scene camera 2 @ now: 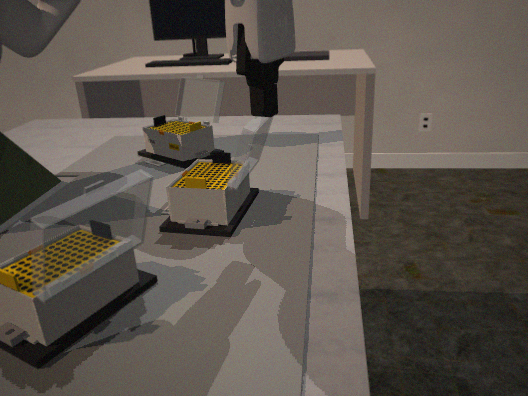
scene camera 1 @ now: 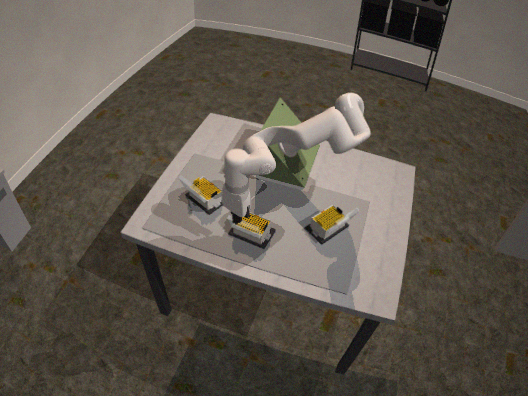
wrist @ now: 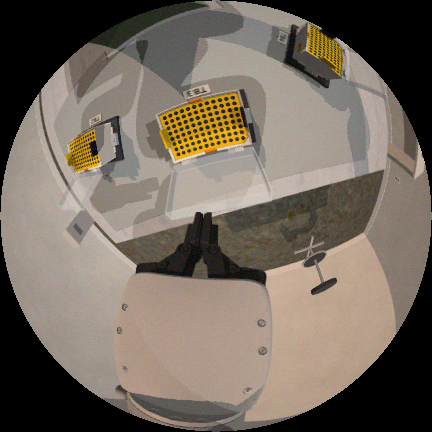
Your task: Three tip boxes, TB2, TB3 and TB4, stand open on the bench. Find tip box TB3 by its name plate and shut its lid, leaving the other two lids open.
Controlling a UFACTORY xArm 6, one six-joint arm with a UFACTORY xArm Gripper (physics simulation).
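Frame: origin at the arm's base, x right, y ahead, z up, level; millimetres.
Where they show: gripper, fingertip midpoint: (scene camera 2: 264,115) (scene camera 1: 237,221) (wrist: 204,221); arm's base, link origin: (scene camera 1: 286,144).
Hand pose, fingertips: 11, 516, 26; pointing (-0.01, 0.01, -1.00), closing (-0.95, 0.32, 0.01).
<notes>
Each offset is from my fingertips to the top centre of the thing, as dx, dy, dz. "spot": to the spot under its first point. Level surfaces: height alone.
Tip box TB3 {-24, -90, -78} (scene camera 1: 256,225) (scene camera 2: 197,206) (wrist: 205,126) is the middle box. Its name plate {spot: -30, -153, -150} (wrist: 197,92) reads TB3 in the wrist view. Its clear lid {spot: +14, -10, -30} (scene camera 2: 256,140) (wrist: 220,184) stands open, leaning toward the table's front edge. My gripper (scene camera 1: 241,218) (scene camera 2: 264,113) (wrist: 204,221) is shut and empty, pointing down, its fingertips at the lid's upper edge; contact cannot be made out. TB2 {+224, -182, -78} (scene camera 1: 206,190) (scene camera 2: 90,295) (wrist: 84,152) and TB4 (scene camera 1: 330,220) (scene camera 2: 177,142) (wrist: 324,50) have their lids open.
The boxes stand on a grey mat {dz -152} (scene camera 1: 300,270). A green plate (scene camera 1: 280,117) (scene camera 2: 20,185) stands by the arm's base. A desk (scene camera 2: 340,62) with a monitor (scene camera 2: 187,20) is beyond the table. A stool (wrist: 315,259) and a shelf rack (scene camera 1: 390,65) stand apart from it.
</notes>
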